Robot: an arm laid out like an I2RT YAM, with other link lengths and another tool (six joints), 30 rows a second.
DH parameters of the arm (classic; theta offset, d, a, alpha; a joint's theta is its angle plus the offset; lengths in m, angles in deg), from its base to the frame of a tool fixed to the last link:
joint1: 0 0.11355 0.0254 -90
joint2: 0 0 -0.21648 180
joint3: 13.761 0 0.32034 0
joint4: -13.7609 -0.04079 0.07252 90
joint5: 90 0.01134 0 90
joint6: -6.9 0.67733 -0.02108 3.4
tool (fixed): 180 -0.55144 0 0
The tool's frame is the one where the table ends.
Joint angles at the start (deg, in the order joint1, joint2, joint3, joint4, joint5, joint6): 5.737 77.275 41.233 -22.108 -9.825 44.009
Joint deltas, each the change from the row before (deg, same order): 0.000 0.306 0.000 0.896 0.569 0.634; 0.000 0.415 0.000 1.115 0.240 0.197; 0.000 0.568 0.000 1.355 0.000 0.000; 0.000 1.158 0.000 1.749 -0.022 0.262; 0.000 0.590 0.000 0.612 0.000 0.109; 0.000 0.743 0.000 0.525 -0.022 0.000; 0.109 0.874 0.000 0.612 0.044 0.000; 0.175 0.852 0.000 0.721 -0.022 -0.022; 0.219 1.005 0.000 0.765 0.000 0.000
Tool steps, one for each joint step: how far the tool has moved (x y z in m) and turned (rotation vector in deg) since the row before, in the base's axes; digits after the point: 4 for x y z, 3 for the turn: 0.0030 -0.0007 -0.0007 -0.100 -0.497 -0.832; 0.0030 -0.0002 -0.0009 -0.029 -0.675 -0.293; 0.0032 0.0003 -0.0013 0.079 -0.783 0.000; 0.0035 0.0005 -0.0041 0.218 -0.531 -0.202; 0.0009 0.0001 -0.0025 0.061 0.001 -0.089; 0.0003 0.0001 -0.0036 -0.004 0.219 0.012; 0.0001 0.0006 -0.0043 -0.063 0.257 0.084; 0.0002 0.0012 -0.0040 -0.007 0.127 0.205; -0.0001 0.0014 -0.0049 -0.026 0.239 0.219
